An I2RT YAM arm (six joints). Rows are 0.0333 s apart.
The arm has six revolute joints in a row. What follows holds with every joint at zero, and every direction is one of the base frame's.
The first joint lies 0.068 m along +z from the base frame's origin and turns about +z.
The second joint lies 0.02 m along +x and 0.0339 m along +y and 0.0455 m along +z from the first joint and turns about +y.
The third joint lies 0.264 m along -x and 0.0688 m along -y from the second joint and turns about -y.
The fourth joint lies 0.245 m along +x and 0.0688 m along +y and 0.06 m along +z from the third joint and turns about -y.
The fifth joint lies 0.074 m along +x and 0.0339 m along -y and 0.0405 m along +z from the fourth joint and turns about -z.
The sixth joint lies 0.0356 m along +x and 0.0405 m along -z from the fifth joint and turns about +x.
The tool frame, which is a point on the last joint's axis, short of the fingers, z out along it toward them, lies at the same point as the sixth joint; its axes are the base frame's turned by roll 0, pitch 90 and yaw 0 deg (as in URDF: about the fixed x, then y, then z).
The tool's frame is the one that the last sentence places.
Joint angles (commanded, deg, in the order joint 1, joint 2, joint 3, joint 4, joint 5, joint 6), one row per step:
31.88 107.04 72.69 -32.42 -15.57 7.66
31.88 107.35 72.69 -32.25 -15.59 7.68
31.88 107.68 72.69 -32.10 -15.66 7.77
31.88 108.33 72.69 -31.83 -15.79 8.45
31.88 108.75 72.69 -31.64 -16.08 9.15
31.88 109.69 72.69 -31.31 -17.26 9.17
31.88 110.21 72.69 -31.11 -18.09 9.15
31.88 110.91 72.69 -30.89 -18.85 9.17
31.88 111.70 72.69 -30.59 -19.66 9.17
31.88 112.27 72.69 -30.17 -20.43 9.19
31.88 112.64 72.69 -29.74 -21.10 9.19
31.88 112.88 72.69 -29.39 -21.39 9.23
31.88 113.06 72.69 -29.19 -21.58 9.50
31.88 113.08 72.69 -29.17 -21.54 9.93
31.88 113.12 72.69 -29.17 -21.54 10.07
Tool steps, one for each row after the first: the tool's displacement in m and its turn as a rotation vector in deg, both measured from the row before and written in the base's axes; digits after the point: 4 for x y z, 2 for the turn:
0.0005 0.0003 -0.0018 -0.05 0.14 -0.01
0.0005 0.0004 -0.0019 -0.02 0.23 -0.05
0.0009 0.0007 -0.0038 0.02 0.68 -0.55
0.0005 0.0005 -0.0024 0.22 0.64 -0.51
0.0008 0.0013 -0.0055 0.61 1.10 0.42
0.0004 0.0008 -0.0030 0.48 0.67 0.32
0.0005 0.0008 -0.0041 0.35 0.79 0.26
0.0006 0.0009 -0.0046 0.38 0.82 0.29
0.0006 0.0009 -0.0032 0.54 0.52 0.25
0.0006 0.0008 -0.0019 0.57 0.28 0.23
0.0005 0.0005 -0.0012 0.29 0.07 0.07
0.0003 0.0003 -0.0010 0.18 0.21 -0.17
0.0001 0.0000 -0.0001 0.00 0.19 -0.39
0.0000 0.0000 -0.0003 -0.01 0.10 -0.12

